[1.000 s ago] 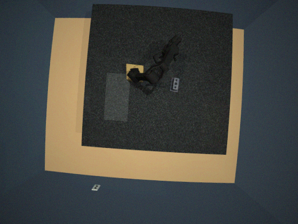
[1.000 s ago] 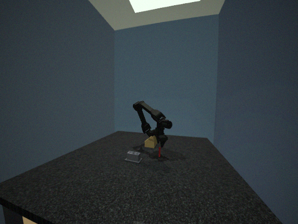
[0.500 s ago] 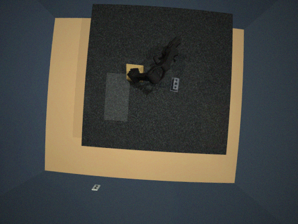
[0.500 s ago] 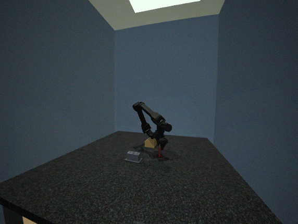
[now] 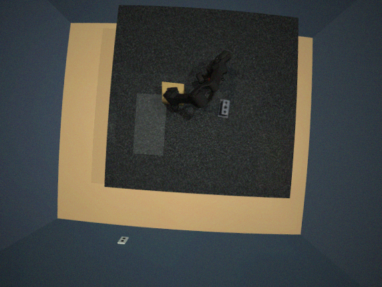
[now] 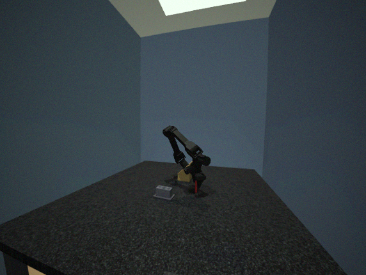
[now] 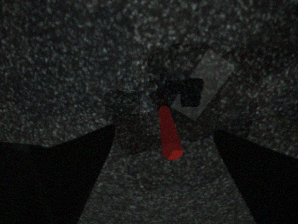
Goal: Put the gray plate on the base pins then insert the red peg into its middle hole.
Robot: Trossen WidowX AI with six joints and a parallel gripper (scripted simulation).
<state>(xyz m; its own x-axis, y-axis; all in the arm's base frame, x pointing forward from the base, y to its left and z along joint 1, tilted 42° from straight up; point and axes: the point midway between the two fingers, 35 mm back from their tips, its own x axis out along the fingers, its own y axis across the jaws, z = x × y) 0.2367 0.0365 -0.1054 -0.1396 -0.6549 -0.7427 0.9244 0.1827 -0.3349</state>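
The red peg lies 1 cm below my gripper tip. Round my gripper tip: gray plate 9 cm ahead, 20 cm to the right, 1 cm below.
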